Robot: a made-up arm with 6 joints. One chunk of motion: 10 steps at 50 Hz.
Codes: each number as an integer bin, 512 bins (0 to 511) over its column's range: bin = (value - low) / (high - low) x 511, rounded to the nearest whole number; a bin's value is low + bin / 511 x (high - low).
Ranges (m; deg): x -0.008..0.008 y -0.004..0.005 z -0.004..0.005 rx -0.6..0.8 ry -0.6..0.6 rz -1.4..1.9
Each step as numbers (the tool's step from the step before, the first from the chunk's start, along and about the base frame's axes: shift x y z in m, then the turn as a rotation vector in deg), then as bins.
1 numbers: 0.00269 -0.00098 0.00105 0.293 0.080 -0.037
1 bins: 341 171 287 326 290 211
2 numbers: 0.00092 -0.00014 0.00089 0.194 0.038 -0.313
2 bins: 285 219 278 290 272 168
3 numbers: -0.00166 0.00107 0.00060 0.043 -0.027 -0.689
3 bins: 202 288 261 235 244 110
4 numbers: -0.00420 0.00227 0.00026 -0.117 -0.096 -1.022
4 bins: 121 356 242 176 215 59
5 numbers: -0.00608 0.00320 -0.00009 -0.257 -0.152 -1.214
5 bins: 61 409 222 125 191 29
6 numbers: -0.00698 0.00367 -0.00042 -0.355 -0.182 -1.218
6 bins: 33 435 203 89 178 28
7 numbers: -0.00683 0.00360 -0.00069 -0.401 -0.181 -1.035
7 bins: 37 432 188 73 178 57
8 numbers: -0.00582 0.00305 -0.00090 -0.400 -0.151 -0.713
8 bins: 70 400 176 73 191 106
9 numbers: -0.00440 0.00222 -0.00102 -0.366 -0.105 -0.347
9 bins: 115 353 169 85 211 163
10 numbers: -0.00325 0.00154 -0.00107 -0.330 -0.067 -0.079
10 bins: 152 315 166 99 227 205
